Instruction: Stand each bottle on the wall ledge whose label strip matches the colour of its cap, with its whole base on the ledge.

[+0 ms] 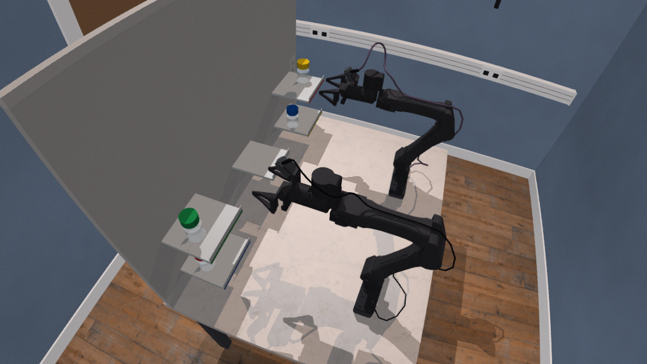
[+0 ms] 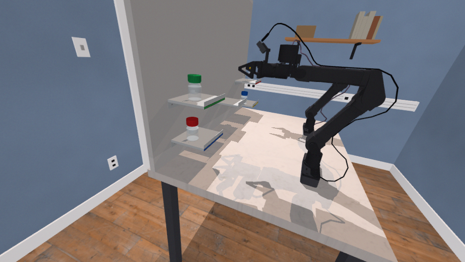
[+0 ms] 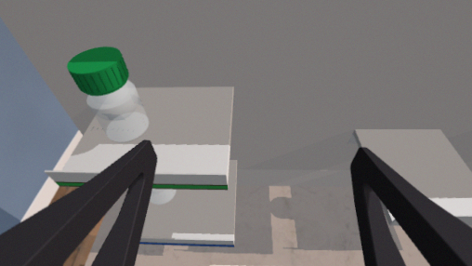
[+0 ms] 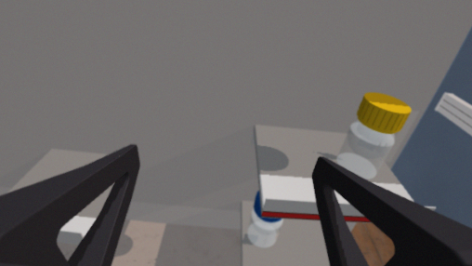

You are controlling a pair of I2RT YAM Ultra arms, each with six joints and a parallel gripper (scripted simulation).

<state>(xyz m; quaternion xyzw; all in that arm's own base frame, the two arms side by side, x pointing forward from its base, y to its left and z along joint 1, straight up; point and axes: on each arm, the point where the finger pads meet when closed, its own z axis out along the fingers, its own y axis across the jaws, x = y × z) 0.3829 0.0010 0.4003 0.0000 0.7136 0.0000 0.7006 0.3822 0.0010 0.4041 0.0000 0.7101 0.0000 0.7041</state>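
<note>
Right now the red-capped bottle is 280 mm below my left hand, 170 mm to the left of it and 170 mm ahead of it. Also, from my left hand: blue-capped bottle (620 mm to the right, 280 mm below, 170 mm ahead); green-capped bottle (160 mm to the left, 160 mm ahead, 90 mm below); grey wall panel (270 mm ahead, 260 mm to the right, 10 mm above).
</note>
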